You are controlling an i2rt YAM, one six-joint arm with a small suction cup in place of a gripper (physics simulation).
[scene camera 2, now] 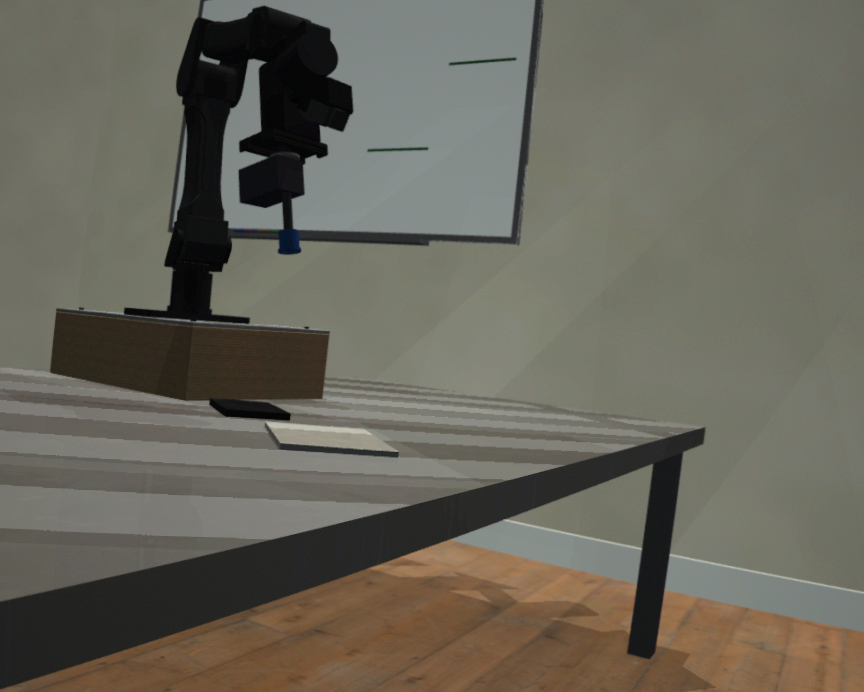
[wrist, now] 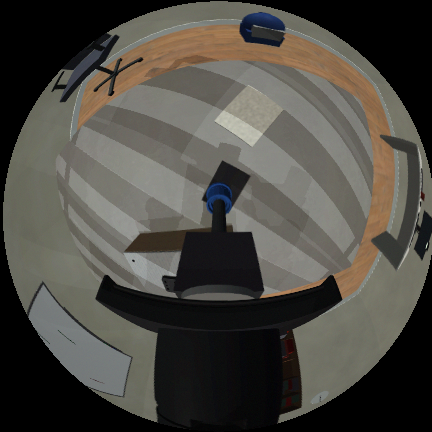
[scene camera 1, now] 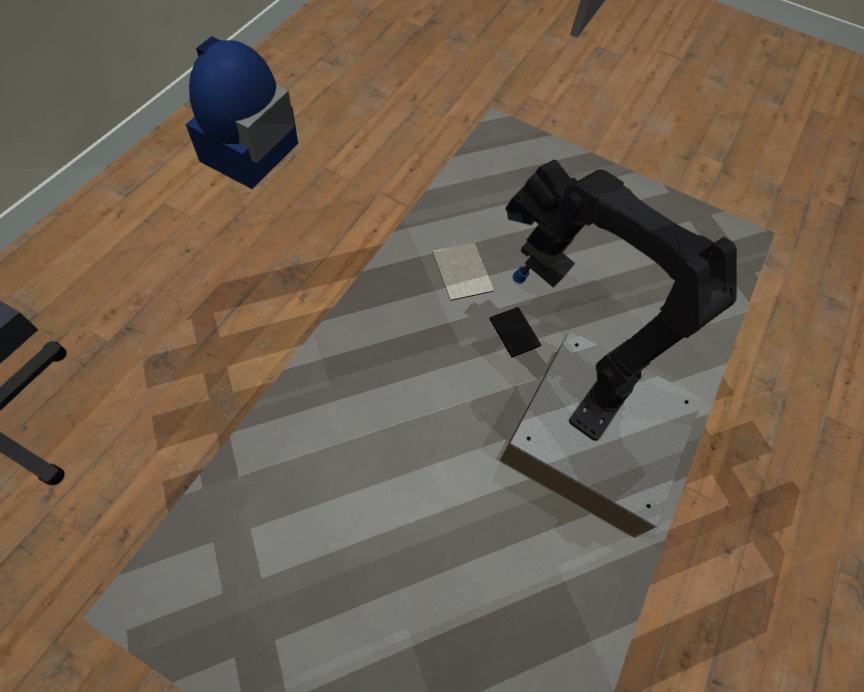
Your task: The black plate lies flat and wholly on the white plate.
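Seen in the pictures: hand, its tool point: (scene camera 2: 289,251) (wrist: 218,193) (scene camera 1: 518,277); arm's base, origin of its link: (scene camera 2: 188,319) (scene camera 1: 604,398).
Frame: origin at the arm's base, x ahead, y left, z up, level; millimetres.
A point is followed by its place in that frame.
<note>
The black plate (scene camera 1: 514,332) {x 256, y -69, z -101 mm} (scene camera 2: 248,409) {x 292, y -105, z -101 mm} (wrist: 235,181) {x 273, y -101, z -101 mm} lies flat on the table, between the arm's base block and the white plate. The white plate (scene camera 1: 463,271) {x 460, y -136, z -104 mm} (scene camera 2: 328,438) {x 479, y -151, z -104 mm} (wrist: 251,115) {x 454, y -140, z -104 mm} lies flat on the table, apart from the black plate. My blue suction cup (scene camera 1: 519,276) (scene camera 2: 289,242) (wrist: 219,197) points down, high above the table, with nothing on it. In the wrist view it covers part of the black plate, and a wide gap to the table shows in scene camera 2.
The arm's base stands on a block (scene camera 1: 576,484) {x -49, y 195, z -11 mm} (scene camera 2: 252,365) {x 128, y 32, z -58 mm} (wrist: 160,241) {x 119, y 101, z -47 mm} close to the black plate. The striped grey table top (scene camera 1: 403,403) {x 349, y 246, z -110 mm} has a dark edge (scene camera 2: 432,504) {x 702, y -265, z -113 mm}. A blue rounded object (scene camera 1: 232,90) (wrist: 262,27) stands beyond the table. A whiteboard (scene camera 2: 432,108) hangs behind the arm.
</note>
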